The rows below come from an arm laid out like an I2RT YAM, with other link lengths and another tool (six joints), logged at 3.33 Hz.
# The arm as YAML. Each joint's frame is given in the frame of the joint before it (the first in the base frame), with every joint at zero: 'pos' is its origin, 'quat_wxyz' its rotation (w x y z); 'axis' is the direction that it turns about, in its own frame. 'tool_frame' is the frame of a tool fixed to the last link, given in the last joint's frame.
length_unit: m
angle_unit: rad
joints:
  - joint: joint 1
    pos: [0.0, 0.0, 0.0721]
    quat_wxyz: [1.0, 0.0, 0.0, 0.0]
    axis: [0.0, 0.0, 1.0]
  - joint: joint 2
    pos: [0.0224, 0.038, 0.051]
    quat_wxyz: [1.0, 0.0, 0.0, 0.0]
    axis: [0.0, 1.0, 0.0]
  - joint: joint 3
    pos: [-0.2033, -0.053, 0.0]
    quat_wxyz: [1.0, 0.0, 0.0, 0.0]
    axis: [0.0, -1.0, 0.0]
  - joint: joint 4
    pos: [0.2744, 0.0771, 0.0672]
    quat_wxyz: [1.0, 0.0, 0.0, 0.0]
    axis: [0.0, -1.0, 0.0]
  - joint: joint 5
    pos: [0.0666, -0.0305, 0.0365]
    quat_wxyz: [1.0, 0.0, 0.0, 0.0]
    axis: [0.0, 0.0, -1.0]
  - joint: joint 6
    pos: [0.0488, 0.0, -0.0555]
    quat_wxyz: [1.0, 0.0, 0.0, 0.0]
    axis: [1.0, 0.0, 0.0]
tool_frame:
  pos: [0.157, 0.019, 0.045]
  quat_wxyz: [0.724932, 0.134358, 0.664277, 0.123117]
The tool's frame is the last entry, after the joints.
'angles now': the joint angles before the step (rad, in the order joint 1, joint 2, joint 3, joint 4, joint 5, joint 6). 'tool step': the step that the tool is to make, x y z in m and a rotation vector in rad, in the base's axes. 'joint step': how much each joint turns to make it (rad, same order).
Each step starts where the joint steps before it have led.
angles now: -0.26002 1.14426 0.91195 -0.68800 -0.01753 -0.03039
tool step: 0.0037 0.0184 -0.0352 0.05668 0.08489 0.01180
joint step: 0.04692 0.11699 0.01848 0.00376 -0.00910 0.04885
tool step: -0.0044 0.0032 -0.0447 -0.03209 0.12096 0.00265
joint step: 0.03965 0.13616 0.01756 0.00597 0.06571 0.00622
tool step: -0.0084 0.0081 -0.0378 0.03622 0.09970 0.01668
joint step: 0.00465 0.11500 0.01487 -0.00417 -0.02188 -0.00400
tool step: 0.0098 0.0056 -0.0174 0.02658 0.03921 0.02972
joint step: 0.00141 0.12104 0.07247 0.00553 -0.02750 -0.02077
